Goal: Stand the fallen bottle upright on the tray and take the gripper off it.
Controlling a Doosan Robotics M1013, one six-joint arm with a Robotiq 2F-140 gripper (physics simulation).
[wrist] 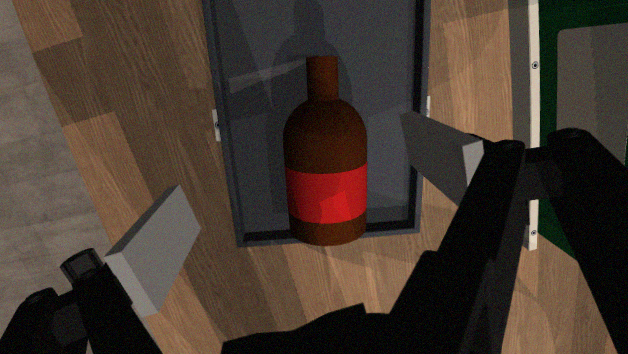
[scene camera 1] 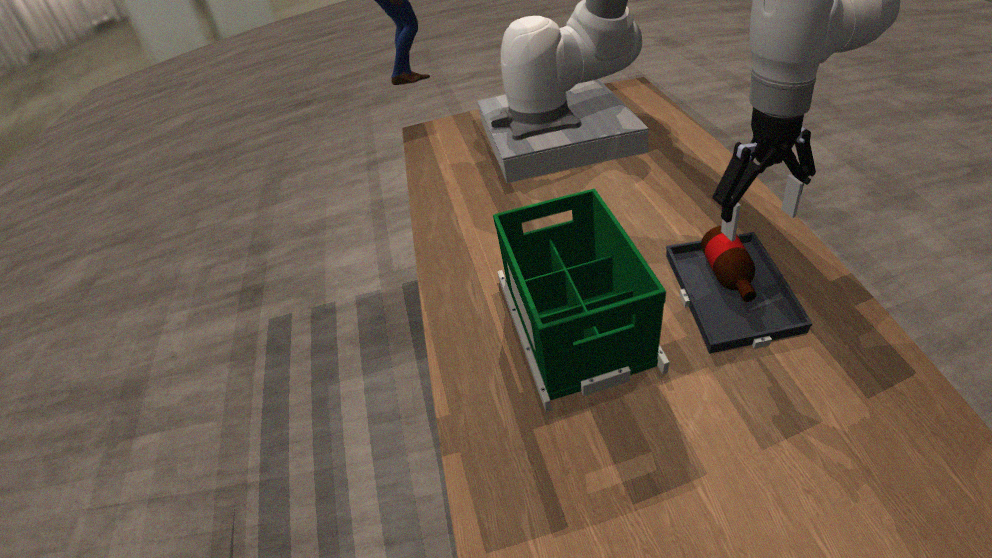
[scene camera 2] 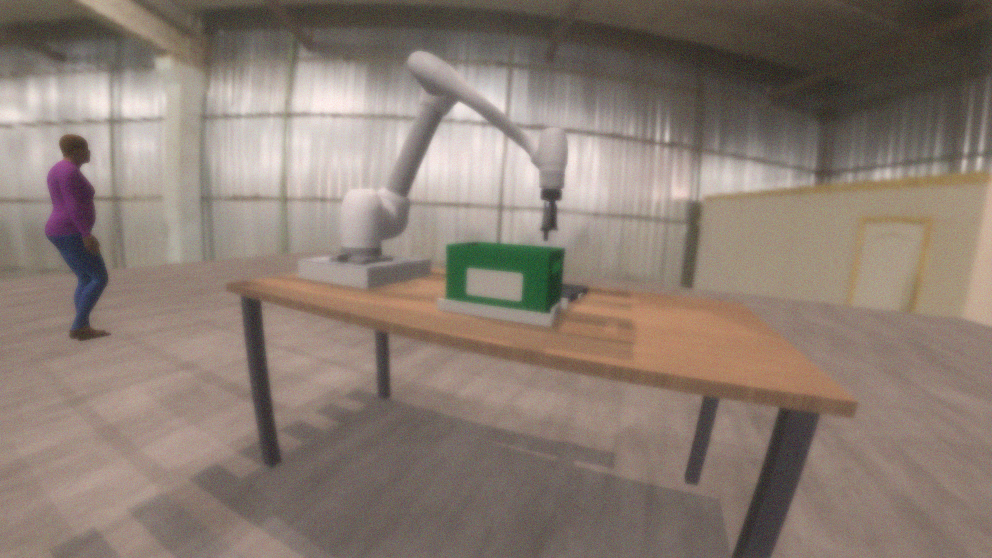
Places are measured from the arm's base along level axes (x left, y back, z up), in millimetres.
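Where they show: gripper, fingertip midpoint: (wrist: 295, 173) (scene camera 1: 759, 224); arm's base, link origin: (scene camera 1: 539, 119) (scene camera 2: 361, 260).
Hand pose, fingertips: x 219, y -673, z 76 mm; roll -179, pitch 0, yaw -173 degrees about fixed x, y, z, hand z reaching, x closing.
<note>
Things, the pixels of their top centre, and the offset from my fingertips. "*": a spot on its surface instead. Level surfaces: height alone.
- brown bottle with a red label, top centre: (wrist: 329, 159) (scene camera 1: 736, 251) dx -24, dy +17, dz -69 mm
- tray, surface spot: (scene camera 2: 575, 289) * dx +51, dy -97, dz -138 mm
- green crate with dividers, top centre: (scene camera 1: 571, 248) (scene camera 2: 508, 246) dx -330, dy +21, dz +27 mm
- table, surface height: dz -148 mm
The brown bottle with a red label (scene camera 1: 728, 262) (wrist: 325, 137) lies on its side in the dark grey tray (scene camera 1: 756, 320) (wrist: 250, 145). Its base is at the tray's end nearest the robot base; its neck points along the tray towards the far end. A bit of the tray (scene camera 2: 575, 289) shows behind the crate in scene camera 2, where the bottle is hidden. My gripper (scene camera 1: 761, 209) (scene camera 2: 545, 234) (wrist: 295, 173) points down, open and empty, above the bottle's base end. In the wrist view its two light grey pads stand wide apart, one on each side of the bottle.
A green crate with dividers (scene camera 1: 602, 353) (scene camera 2: 504, 253) (wrist: 555, 240) stands beside the tray, held by pale brackets. The robot's grey base block (scene camera 1: 575, 161) (scene camera 2: 364, 272) is at the table's far end. A person (scene camera 1: 404, 38) (scene camera 2: 71, 201) stands on the floor beyond the table (scene camera 2: 693, 347).
</note>
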